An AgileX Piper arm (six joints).
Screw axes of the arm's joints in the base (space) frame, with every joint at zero. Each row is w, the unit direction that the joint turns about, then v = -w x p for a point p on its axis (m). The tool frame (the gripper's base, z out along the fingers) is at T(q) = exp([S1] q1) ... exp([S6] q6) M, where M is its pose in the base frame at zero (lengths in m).
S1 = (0, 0, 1, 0.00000, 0.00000, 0.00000)
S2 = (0, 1, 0, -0.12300, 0.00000, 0.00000)
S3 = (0, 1, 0, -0.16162, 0.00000, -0.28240)
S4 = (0.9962, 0, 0.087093, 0.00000, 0.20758, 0.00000)
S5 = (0, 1, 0, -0.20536, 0.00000, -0.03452)
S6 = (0.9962, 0, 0.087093, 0.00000, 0.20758, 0.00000)
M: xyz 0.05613 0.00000 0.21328 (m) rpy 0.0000 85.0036 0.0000 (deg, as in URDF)
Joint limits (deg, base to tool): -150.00..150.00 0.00..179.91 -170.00..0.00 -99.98..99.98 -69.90..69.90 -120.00..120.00
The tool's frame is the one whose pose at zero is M.
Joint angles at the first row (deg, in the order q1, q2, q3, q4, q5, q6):
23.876 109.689 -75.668 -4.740 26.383 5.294
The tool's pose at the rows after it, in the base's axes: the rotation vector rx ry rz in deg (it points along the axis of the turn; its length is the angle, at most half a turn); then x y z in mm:
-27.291 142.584 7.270 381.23 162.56 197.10
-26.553 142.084 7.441 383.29 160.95 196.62
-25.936 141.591 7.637 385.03 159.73 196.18
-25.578 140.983 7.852 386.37 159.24 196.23
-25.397 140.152 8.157 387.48 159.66 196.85
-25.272 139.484 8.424 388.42 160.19 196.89
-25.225 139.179 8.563 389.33 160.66 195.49
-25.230 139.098 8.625 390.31 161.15 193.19
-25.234 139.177 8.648 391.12 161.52 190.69
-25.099 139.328 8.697 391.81 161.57 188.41
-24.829 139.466 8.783 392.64 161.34 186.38
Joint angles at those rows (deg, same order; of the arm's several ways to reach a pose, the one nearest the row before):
23.548 109.989 -75.667 -4.779 25.704 5.531
23.219 110.158 -75.669 -4.783 24.894 5.740
22.954 110.306 -75.652 -4.750 24.115 5.896
22.805 110.390 -75.637 -4.715 23.337 5.945
22.781 110.424 -75.638 -4.676 22.430 5.952
22.781 110.515 -75.621 -4.632 21.622 5.953
22.781 110.775 -75.605 -4.615 21.025 5.961
22.784 111.160 -75.622 -4.613 20.572 5.970
22.781 111.550 -75.639 -4.597 20.272 5.980
22.743 111.887 -75.636 -4.533 20.049 6.032
22.659 112.201 -75.653 -4.420 19.827 6.103

